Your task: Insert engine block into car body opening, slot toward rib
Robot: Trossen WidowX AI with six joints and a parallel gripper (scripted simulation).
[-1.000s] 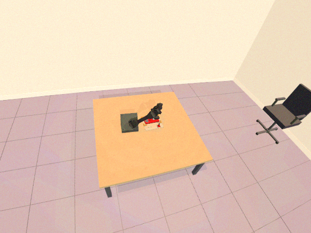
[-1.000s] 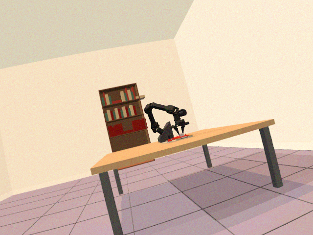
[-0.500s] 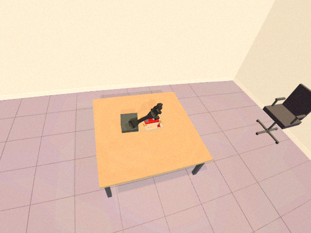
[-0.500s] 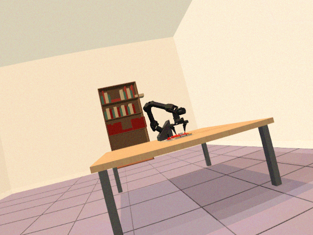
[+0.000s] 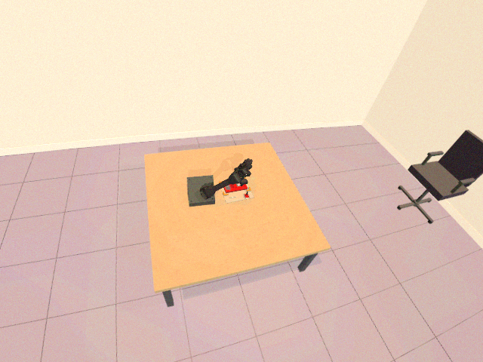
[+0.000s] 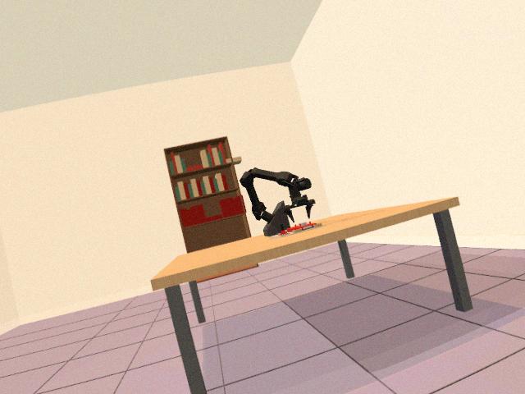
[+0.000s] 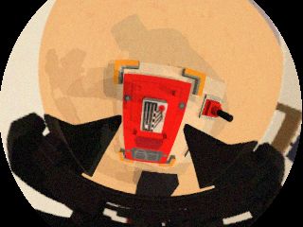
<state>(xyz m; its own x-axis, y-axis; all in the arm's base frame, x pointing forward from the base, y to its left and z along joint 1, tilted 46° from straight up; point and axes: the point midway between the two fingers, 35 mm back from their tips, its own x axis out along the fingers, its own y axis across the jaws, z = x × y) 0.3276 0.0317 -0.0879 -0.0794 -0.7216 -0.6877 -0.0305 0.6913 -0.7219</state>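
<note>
My gripper tip is 10 mm to the right of the grey engine block and 30 mm above it. Also, from my gripper tip: pale flat plate (30 mm behind, 30 mm to the right, 40 mm below).
</note>
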